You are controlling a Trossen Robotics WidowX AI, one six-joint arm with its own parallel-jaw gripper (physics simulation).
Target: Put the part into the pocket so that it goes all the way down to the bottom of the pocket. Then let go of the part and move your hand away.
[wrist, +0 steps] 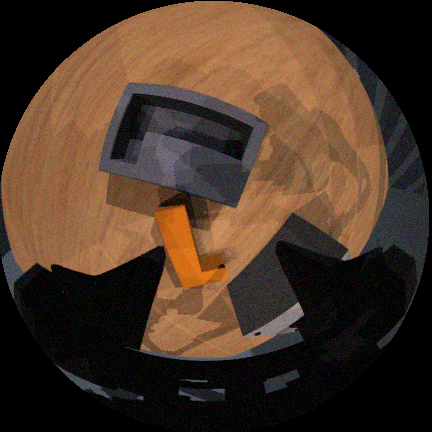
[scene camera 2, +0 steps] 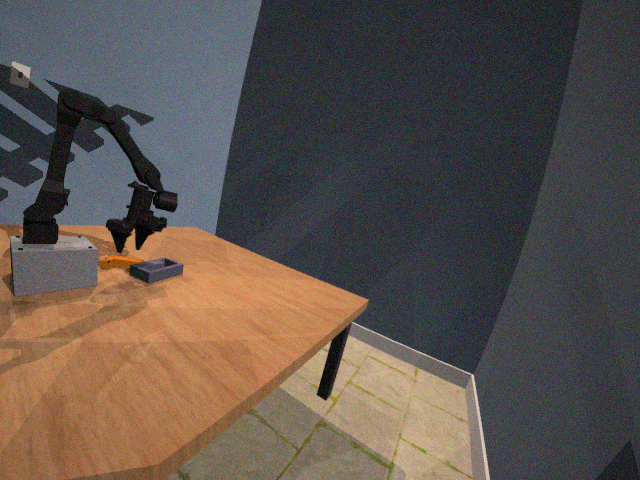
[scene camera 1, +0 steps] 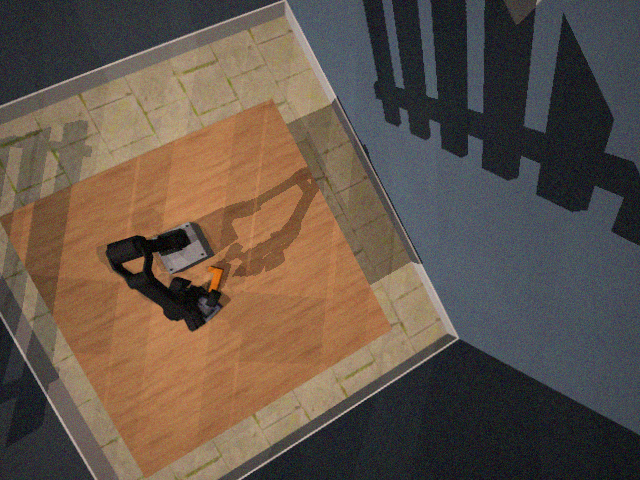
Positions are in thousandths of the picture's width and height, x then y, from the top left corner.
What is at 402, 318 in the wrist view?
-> A pocket block.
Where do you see an orange L-shaped part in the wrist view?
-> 399, 503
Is my gripper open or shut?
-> Open.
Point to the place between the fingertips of my gripper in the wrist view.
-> At 513, 578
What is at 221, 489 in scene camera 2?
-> My gripper.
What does my gripper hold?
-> Nothing.
